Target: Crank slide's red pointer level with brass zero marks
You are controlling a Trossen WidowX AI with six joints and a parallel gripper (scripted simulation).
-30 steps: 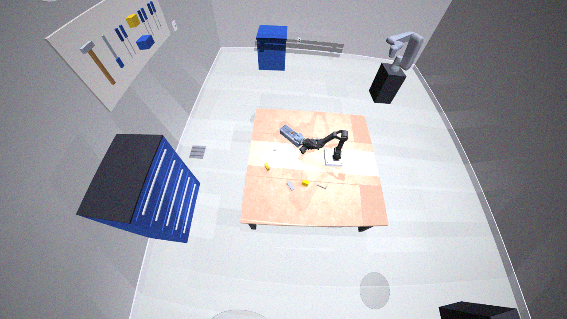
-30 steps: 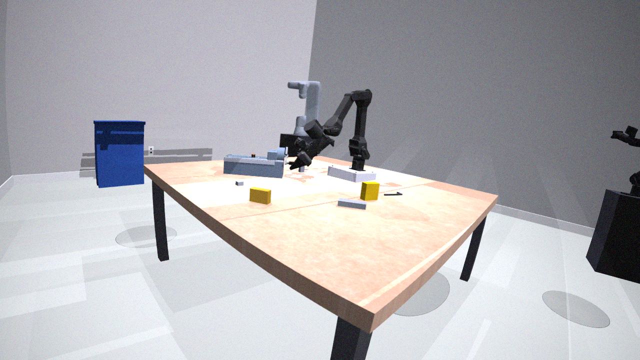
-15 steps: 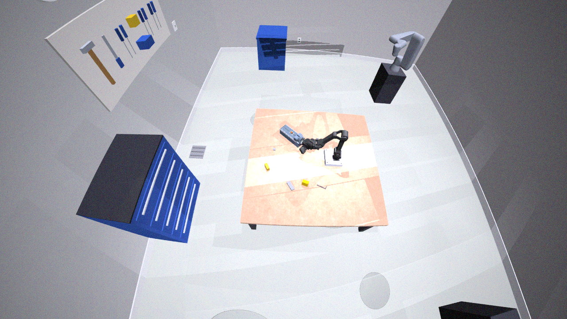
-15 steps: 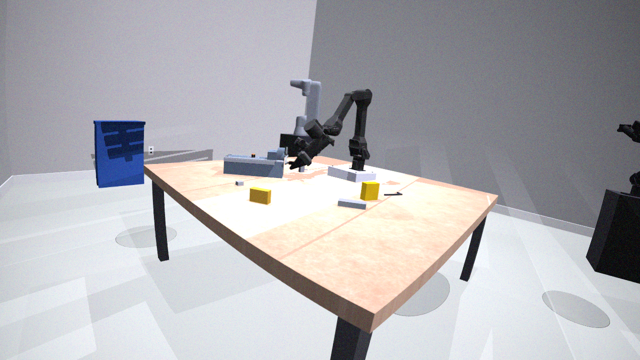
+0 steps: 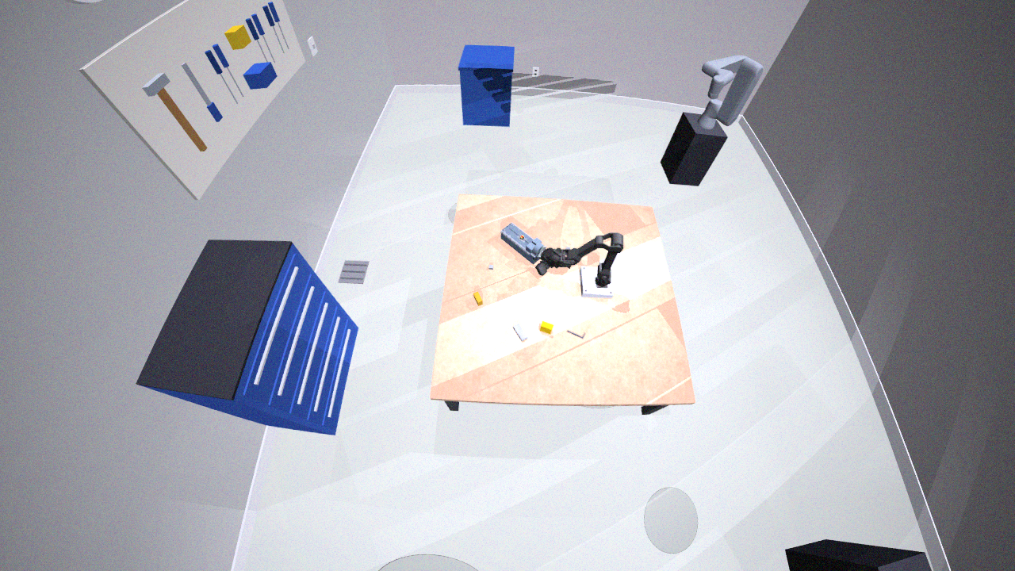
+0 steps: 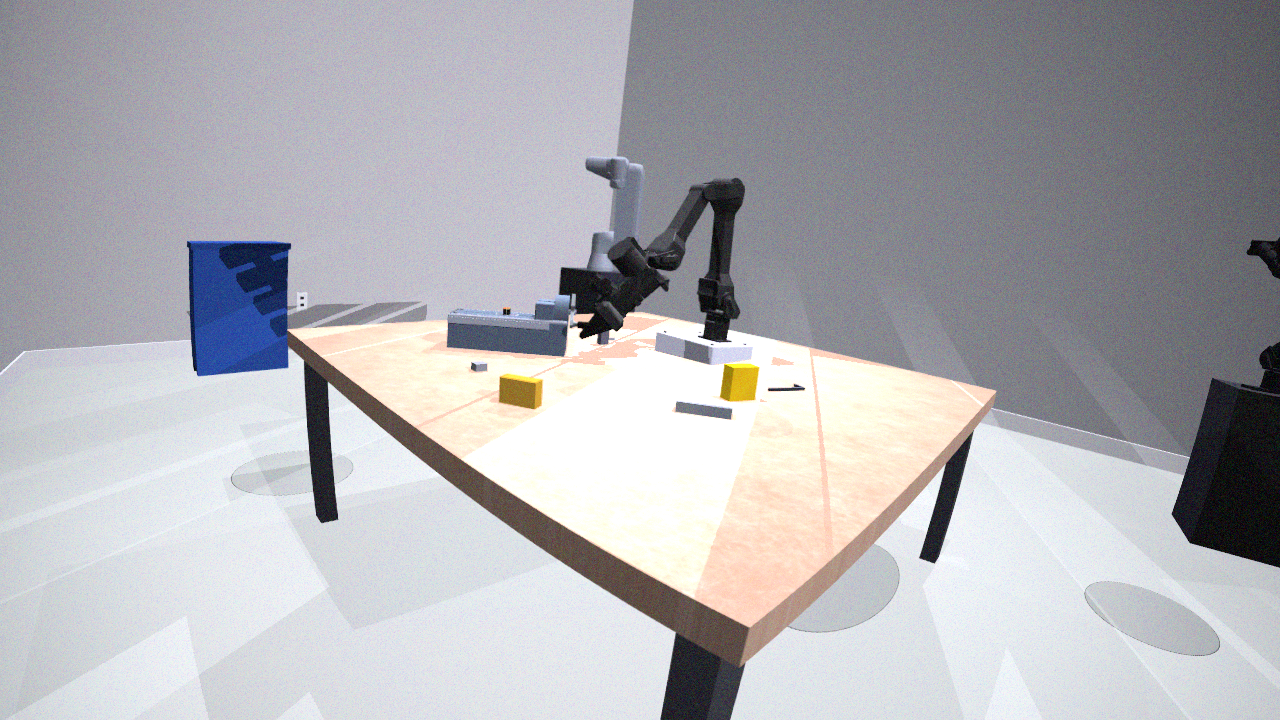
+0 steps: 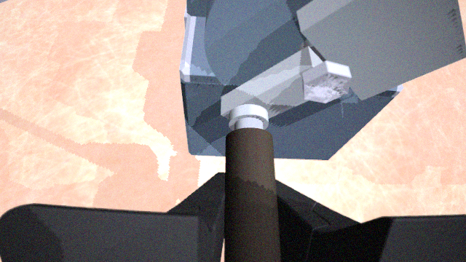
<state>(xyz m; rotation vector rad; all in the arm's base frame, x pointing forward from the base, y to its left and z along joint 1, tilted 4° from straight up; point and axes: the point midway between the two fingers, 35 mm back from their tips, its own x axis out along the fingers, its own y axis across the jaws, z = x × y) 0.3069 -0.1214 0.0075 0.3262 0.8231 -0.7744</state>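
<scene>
Now: the crank 1 cm behind my gripper tip and 4 cm above it. Round my gripper tip: red pointer (10 cm ahead, 13 cm to the right, 4 cm above); then grey cube (28 cm ahead, 2 cm to the left, 3 cm below); then dark brown handle (1 cm behind, 1 cm to the left, 3 cm above).
</scene>
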